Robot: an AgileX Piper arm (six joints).
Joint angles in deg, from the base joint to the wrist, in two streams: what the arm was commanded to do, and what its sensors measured. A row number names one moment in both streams.
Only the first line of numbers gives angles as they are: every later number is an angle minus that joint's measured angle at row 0.
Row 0, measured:
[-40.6, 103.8, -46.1, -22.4, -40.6, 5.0]
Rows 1 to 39, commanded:
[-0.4, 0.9, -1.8, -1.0, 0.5, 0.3]
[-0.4, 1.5, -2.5, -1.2, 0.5, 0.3]
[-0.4, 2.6, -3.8, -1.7, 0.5, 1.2]
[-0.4, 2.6, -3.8, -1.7, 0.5, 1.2]
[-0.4, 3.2, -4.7, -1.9, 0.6, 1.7]
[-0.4, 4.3, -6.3, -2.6, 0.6, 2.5]
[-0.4, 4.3, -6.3, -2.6, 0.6, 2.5]
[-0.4, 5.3, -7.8, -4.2, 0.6, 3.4]
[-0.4, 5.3, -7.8, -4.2, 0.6, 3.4]
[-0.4, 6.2, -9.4, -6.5, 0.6, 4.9]
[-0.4, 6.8, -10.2, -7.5, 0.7, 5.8]
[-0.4, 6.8, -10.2, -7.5, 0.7, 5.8]
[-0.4, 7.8, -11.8, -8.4, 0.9, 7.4]
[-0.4, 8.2, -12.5, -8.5, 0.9, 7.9]
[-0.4, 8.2, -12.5, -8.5, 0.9, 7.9]
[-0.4, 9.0, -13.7, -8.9, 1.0, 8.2]
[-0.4, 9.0, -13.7, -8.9, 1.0, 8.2]
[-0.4, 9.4, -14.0, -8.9, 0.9, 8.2]
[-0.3, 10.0, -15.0, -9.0, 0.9, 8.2]
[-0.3, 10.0, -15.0, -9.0, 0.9, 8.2]
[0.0, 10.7, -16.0, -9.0, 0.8, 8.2]
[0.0, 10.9, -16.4, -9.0, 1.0, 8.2]
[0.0, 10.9, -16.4, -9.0, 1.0, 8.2]
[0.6, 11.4, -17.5, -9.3, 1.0, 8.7]
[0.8, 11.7, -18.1, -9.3, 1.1, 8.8]
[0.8, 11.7, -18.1, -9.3, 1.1, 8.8]
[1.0, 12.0, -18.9, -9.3, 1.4, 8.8]
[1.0, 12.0, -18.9, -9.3, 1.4, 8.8]
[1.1, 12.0, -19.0, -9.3, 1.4, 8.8]
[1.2, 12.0, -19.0, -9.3, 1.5, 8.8]
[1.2, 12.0, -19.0, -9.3, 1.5, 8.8]
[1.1, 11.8, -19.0, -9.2, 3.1, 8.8]
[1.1, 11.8, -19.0, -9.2, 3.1, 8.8]
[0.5, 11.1, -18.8, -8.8, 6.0, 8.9]
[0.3, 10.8, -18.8, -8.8, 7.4, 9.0]
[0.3, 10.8, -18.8, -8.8, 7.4, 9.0]
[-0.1, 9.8, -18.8, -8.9, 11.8, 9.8]
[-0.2, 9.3, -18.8, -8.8, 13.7, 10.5]
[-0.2, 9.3, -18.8, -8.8, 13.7, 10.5]
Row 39, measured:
[-0.8, 11.2, -17.8, -7.2, 11.4, 9.2]
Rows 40 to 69, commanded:
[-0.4, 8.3, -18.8, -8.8, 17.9, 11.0]
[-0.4, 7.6, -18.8, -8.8, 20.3, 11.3]
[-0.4, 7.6, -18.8, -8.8, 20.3, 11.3]
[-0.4, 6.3, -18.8, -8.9, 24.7, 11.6]
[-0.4, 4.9, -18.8, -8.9, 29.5, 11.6]
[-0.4, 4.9, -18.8, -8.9, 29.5, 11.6]
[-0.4, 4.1, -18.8, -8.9, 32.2, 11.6]
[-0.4, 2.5, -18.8, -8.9, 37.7, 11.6]
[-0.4, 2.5, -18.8, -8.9, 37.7, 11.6]
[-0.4, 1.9, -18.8, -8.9, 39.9, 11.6]
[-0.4, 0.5, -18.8, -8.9, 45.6, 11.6]
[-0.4, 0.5, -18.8, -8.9, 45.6, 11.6]
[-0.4, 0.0, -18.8, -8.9, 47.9, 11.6]
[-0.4, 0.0, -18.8, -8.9, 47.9, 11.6]
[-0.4, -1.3, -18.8, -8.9, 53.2, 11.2]
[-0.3, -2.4, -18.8, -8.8, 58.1, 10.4]
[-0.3, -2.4, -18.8, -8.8, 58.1, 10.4]
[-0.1, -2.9, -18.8, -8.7, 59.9, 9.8]
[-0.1, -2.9, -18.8, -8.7, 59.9, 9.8]
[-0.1, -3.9, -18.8, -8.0, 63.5, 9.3]
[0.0, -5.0, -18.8, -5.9, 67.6, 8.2]
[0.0, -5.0, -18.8, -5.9, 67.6, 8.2]
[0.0, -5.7, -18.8, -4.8, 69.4, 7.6]
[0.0, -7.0, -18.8, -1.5, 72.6, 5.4]
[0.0, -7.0, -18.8, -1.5, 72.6, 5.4]
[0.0, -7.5, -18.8, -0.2, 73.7, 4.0]
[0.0, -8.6, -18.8, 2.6, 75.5, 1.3]
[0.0, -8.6, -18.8, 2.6, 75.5, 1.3]
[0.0, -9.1, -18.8, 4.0, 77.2, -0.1]
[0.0, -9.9, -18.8, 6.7, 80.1, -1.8]
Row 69, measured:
[-0.3, -8.5, -18.3, 3.0, 76.2, 1.3]
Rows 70 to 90, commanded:
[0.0, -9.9, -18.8, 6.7, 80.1, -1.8]
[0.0, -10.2, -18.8, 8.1, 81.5, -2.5]
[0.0, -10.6, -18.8, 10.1, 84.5, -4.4]
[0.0, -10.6, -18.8, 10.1, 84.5, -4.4]
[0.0, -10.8, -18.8, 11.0, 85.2, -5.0]
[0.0, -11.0, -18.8, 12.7, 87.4, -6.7]
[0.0, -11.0, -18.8, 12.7, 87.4, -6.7]
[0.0, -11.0, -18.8, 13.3, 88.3, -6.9]
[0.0, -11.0, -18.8, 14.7, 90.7, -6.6]
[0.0, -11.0, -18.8, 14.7, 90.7, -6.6]
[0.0, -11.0, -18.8, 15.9, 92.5, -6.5]
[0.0, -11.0, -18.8, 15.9, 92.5, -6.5]
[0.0, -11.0, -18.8, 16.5, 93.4, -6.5]
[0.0, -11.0, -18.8, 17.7, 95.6, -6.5]
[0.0, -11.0, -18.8, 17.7, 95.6, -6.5]
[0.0, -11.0, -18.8, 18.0, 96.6, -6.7]
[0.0, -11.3, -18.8, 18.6, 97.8, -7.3]
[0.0, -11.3, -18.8, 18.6, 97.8, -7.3]
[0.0, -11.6, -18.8, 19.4, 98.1, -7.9]
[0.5, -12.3, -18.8, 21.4, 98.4, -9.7]
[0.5, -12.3, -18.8, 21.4, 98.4, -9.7]
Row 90, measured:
[-0.3, -11.2, -18.4, 19.1, 97.4, -7.4]
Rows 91 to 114, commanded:
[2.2, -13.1, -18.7, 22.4, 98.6, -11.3]
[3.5, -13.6, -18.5, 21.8, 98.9, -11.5]
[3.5, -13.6, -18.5, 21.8, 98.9, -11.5]
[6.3, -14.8, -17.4, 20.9, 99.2, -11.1]
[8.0, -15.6, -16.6, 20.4, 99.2, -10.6]
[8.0, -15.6, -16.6, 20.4, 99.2, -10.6]
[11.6, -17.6, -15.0, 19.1, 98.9, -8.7]
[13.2, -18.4, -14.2, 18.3, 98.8, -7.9]
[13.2, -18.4, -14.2, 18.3, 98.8, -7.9]
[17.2, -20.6, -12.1, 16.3, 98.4, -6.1]
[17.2, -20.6, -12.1, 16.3, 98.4, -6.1]
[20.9, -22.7, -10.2, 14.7, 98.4, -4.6]
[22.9, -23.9, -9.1, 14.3, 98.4, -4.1]
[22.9, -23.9, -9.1, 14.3, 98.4, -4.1]
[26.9, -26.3, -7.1, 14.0, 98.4, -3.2]
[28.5, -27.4, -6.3, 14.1, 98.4, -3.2]
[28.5, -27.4, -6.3, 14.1, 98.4, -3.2]
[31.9, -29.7, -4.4, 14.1, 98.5, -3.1]
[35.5, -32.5, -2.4, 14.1, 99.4, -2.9]
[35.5, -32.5, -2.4, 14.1, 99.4, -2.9]
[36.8, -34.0, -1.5, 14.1, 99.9, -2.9]
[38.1, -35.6, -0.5, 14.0, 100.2, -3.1]
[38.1, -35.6, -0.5, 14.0, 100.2, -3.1]
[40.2, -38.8, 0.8, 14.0, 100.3, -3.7]
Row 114, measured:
[38.0, -34.9, -1.1, 14.7, 99.5, -3.2]
